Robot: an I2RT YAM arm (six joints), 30 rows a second.
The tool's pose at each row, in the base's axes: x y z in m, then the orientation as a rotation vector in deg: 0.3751 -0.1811 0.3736 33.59 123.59 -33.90; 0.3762 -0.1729 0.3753 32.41 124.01 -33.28; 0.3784 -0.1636 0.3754 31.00 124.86 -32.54; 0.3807 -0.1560 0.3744 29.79 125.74 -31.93; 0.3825 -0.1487 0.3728 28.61 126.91 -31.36; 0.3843 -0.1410 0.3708 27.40 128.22 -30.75; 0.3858 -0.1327 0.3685 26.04 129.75 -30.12; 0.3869 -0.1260 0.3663 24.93 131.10 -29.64; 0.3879 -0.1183 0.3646 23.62 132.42 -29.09
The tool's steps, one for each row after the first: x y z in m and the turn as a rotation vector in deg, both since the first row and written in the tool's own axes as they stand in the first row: -0.0003 0.0067 -0.0051 -0.88 -0.01 -0.67; 0.0003 0.0152 -0.0094 -1.94 0.31 -1.59; 0.0014 0.0227 -0.0119 -2.83 0.74 -2.44; 0.0032 0.0299 -0.0143 -3.67 1.45 -3.38; 0.0053 0.0374 -0.0166 -4.54 2.30 -4.38; 0.0080 0.0452 -0.0193 -5.47 3.32 -5.54; 0.0106 0.0516 -0.0214 -6.20 4.25 -6.53; 0.0129 0.0586 -0.0244 -7.03 5.12 -7.61
